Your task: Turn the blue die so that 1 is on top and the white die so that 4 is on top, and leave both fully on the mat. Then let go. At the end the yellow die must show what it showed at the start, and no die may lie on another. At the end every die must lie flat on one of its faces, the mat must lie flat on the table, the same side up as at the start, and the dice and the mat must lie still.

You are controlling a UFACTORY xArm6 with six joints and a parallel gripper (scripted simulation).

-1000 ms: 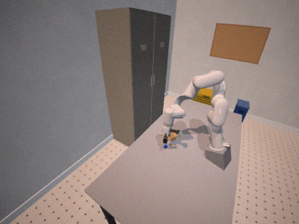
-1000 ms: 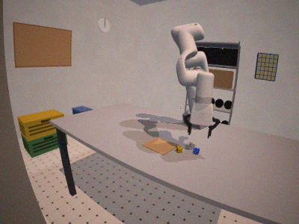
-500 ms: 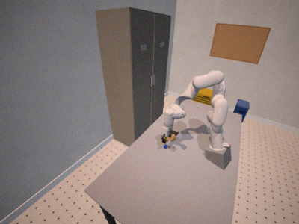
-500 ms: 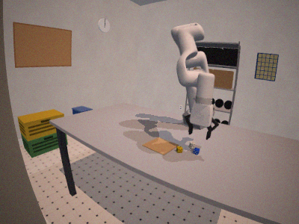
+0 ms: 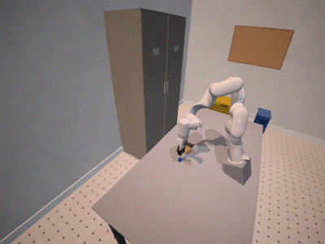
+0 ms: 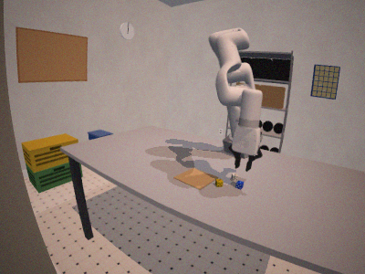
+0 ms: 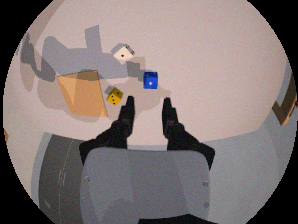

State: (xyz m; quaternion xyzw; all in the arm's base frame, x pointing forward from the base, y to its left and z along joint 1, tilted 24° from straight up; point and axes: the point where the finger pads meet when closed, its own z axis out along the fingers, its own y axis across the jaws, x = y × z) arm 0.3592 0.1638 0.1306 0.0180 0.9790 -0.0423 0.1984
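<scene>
The blue die lies 90 mm below my hand. From my hand the other things lie so: yellow die: 90 mm below, 80 mm to the right, 40 mm ahead; then tan mat: 180 mm to the right, 100 mm below, 40 mm ahead; then white die: 90 mm below, 50 mm behind, 40 mm to the right.
</scene>
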